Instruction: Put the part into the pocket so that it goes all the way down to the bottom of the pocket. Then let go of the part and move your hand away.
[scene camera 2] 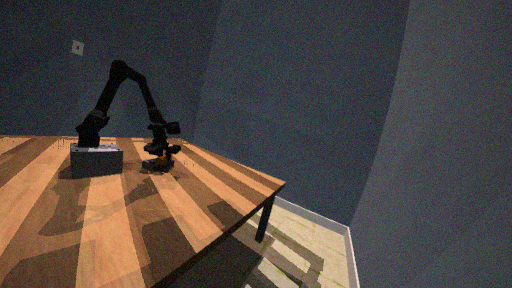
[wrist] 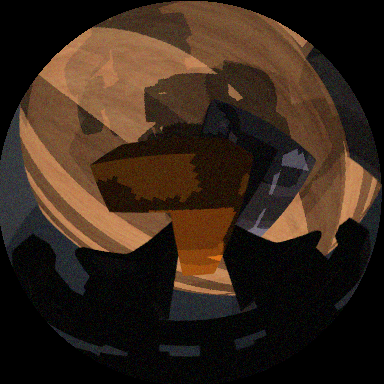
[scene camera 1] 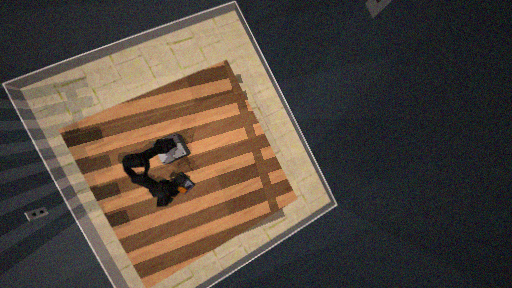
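Note:
There is a pocket block (wrist: pixel 280 165) here in the scene. An orange part is in the grip of my gripper (wrist: pixel 197 222).

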